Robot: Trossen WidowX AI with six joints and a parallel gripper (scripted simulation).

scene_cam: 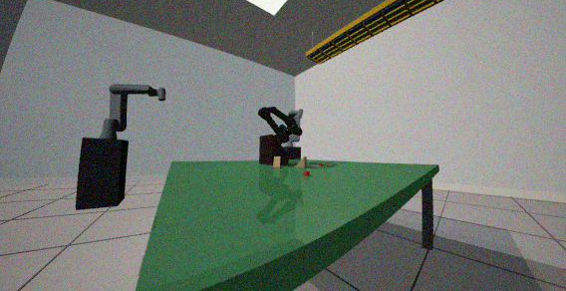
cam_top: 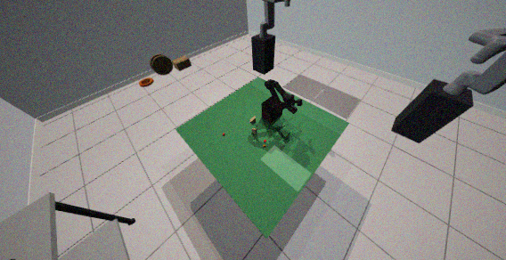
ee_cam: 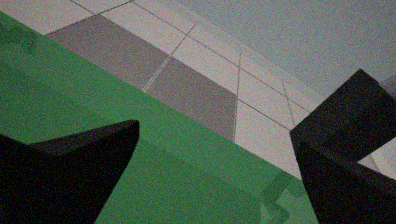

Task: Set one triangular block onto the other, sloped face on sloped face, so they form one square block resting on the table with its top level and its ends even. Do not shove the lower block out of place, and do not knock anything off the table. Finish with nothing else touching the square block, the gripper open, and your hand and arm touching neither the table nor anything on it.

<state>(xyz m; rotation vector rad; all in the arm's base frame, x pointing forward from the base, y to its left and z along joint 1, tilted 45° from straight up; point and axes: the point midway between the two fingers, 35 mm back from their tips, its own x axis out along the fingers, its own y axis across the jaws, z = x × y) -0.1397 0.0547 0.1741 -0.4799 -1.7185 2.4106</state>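
Right now my gripper tip is 47 cm short of the tan triangular block, 20 cm above it and 17 cm to the left of it. Round my gripper tip: red cube: 69 cm ahead, 39 cm to the right, 20 cm below.
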